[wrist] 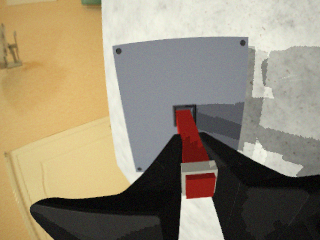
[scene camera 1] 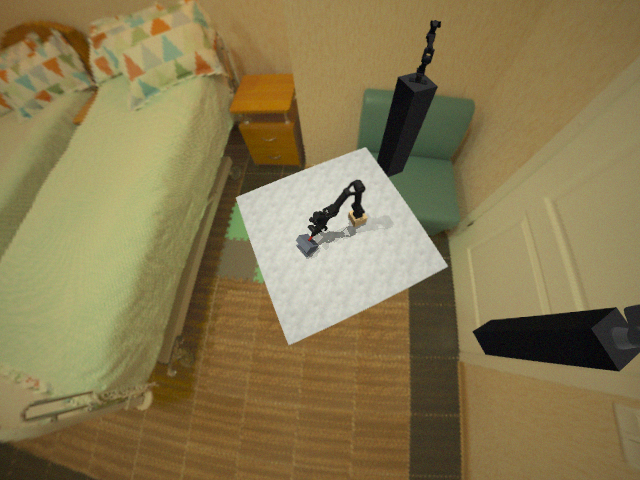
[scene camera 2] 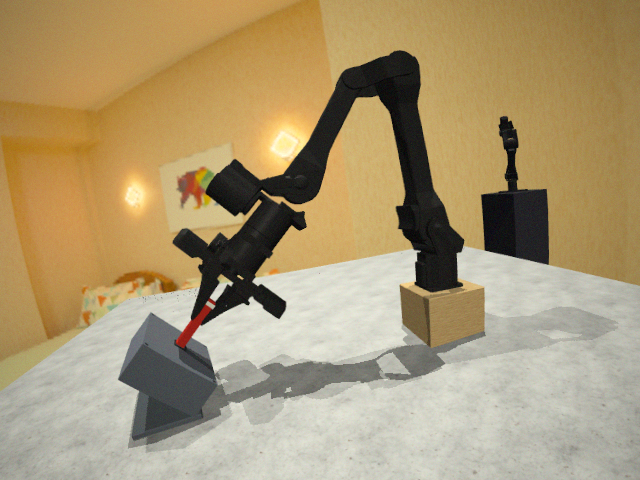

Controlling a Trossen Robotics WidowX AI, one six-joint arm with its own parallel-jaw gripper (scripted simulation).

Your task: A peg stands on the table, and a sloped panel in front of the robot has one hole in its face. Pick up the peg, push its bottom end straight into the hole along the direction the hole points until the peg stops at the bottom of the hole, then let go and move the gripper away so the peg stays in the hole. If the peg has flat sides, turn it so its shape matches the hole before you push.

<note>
My gripper carries a red square peg. Further things: a grey sloped panel.
My gripper is seen too in the wrist view.
</note>
